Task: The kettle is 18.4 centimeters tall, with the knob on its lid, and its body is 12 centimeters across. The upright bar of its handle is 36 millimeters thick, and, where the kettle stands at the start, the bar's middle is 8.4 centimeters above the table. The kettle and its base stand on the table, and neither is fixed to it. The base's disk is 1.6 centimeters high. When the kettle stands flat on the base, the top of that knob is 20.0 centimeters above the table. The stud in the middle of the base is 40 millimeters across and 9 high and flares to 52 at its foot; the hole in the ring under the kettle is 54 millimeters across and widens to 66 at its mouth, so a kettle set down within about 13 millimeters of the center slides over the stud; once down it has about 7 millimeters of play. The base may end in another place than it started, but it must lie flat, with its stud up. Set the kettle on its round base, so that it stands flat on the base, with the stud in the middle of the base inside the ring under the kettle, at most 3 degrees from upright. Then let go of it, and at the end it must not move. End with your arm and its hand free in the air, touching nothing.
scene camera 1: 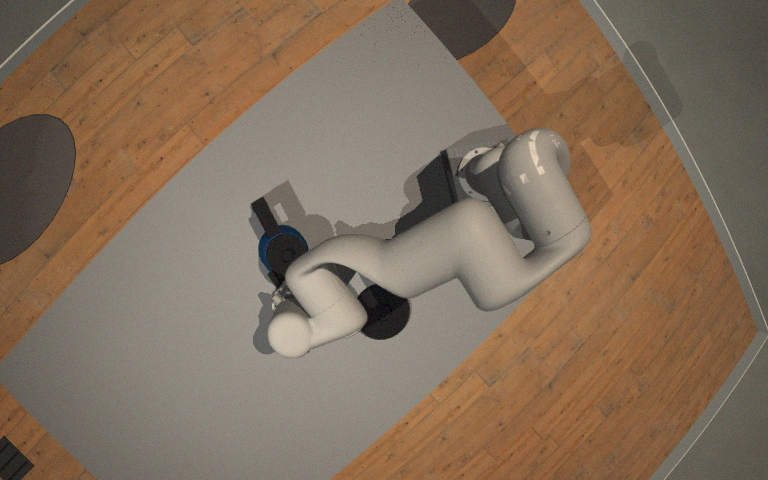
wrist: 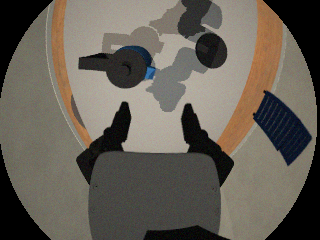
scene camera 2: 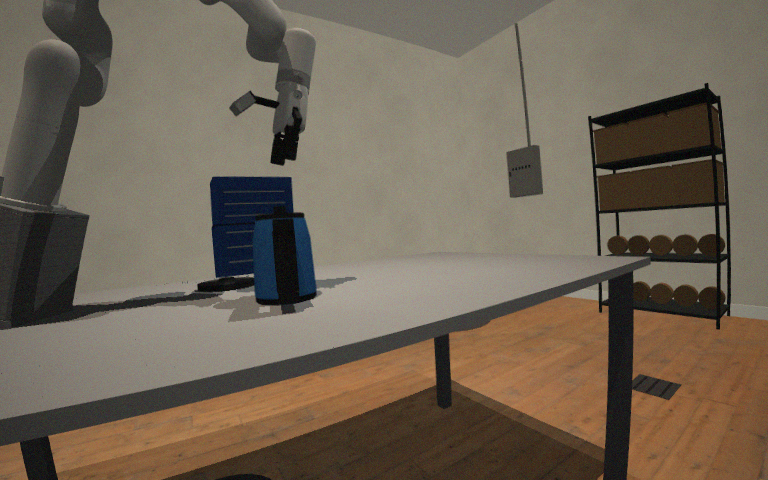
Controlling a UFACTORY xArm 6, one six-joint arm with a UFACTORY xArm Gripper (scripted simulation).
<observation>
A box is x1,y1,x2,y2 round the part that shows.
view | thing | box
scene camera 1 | blue kettle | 251,197,308,275
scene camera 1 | round black base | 357,284,409,339
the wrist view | gripper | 76,101,233,239
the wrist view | blue kettle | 78,46,155,88
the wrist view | round black base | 195,34,226,68
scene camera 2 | gripper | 229,81,308,165
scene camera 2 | blue kettle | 253,206,316,304
</observation>
